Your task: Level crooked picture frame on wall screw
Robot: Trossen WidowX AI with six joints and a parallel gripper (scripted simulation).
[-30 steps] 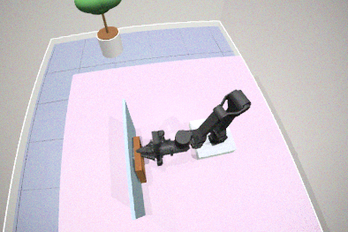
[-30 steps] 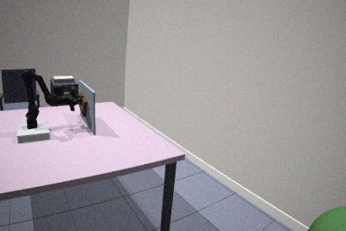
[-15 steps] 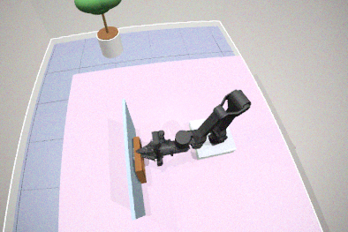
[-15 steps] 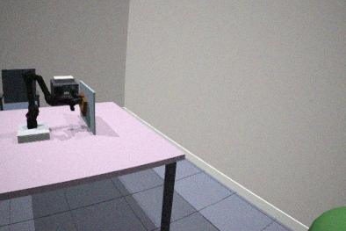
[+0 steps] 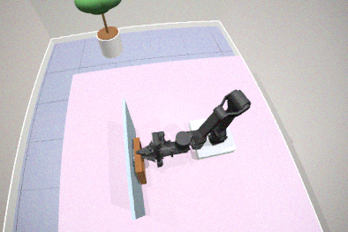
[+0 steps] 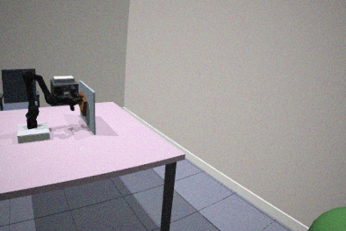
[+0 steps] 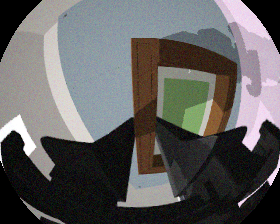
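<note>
The brown wooden picture frame lies 10 mm ahead of my gripper tip, 20 mm to the left of it and 50 mm below it. Also, from my gripper tip: wall panel 20 mm ahead, 10 mm to the left, 70 mm below.
</note>
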